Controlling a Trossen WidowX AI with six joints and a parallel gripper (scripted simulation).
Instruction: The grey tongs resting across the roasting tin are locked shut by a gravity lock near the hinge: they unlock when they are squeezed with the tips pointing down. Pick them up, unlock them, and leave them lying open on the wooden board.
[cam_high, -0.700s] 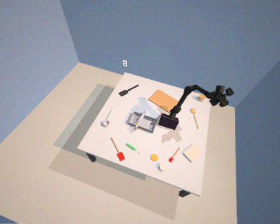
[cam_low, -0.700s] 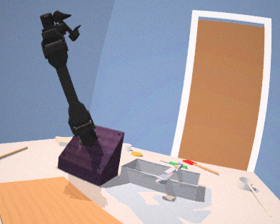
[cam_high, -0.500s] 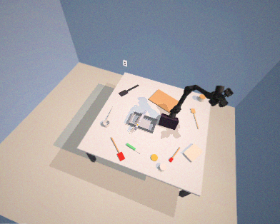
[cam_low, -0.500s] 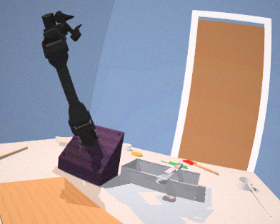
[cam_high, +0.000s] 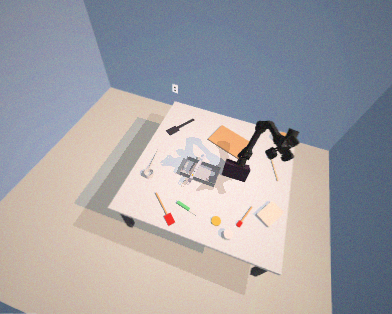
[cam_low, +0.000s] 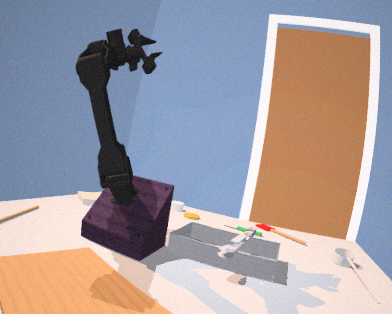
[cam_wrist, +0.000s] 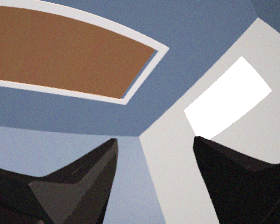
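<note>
Right now my gripper tip is 460 mm short of the yellow lock piece, 60 mm to the left of it and 620 mm above it. The rest, counted from my gripper tip: orange disc: 190 mm ahead, 230 mm to the left, 670 mm below; then pale block: 190 mm behind, 60 mm to the left, 670 mm below; then red brush: 150 mm to the left, 680 mm below.
</note>
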